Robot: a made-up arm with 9 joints. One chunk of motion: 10 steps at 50 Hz.
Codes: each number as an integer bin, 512 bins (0 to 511) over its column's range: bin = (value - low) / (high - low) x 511, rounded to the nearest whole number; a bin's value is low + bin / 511 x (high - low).
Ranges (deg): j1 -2..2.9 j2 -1.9..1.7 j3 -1.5..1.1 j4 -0.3..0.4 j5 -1..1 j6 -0.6..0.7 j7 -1.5..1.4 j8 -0.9..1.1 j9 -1.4..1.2
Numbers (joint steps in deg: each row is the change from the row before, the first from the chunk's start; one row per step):
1: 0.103 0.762 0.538 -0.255 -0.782 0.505 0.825 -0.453 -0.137
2: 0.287 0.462 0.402 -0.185 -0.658 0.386 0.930 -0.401 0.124
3: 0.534 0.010 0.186 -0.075 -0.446 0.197 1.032 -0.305 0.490
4: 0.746 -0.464 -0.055 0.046 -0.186 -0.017 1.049 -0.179 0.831
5: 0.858 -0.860 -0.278 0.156 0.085 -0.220 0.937 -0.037 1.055
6: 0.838 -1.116 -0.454 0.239 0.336 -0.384 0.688 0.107 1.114
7: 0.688 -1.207 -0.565 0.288 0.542 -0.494 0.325 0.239 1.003
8: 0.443 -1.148 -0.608 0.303 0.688 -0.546 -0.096 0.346 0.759
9: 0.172 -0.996 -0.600 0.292 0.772 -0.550 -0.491 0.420 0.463
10: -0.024 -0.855 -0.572 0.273 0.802 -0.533 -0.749 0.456 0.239
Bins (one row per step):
1: 219 378 401 33 56 434 410 114 248
2: 239 335 374 84 87 388 428 127 300
3: 264 271 331 164 142 313 446 152 371
4: 286 204 284 253 208 229 449 184 438
5: 298 148 240 333 277 149 429 220 483
6: 296 111 206 393 341 85 386 257 494
7: 280 98 184 429 394 42 322 291 472
8: 255 107 175 440 431 21 247 318 424
9: 227 128 177 432 453 20 178 337 366
10: 206 148 182 418 460 26 132 346 322

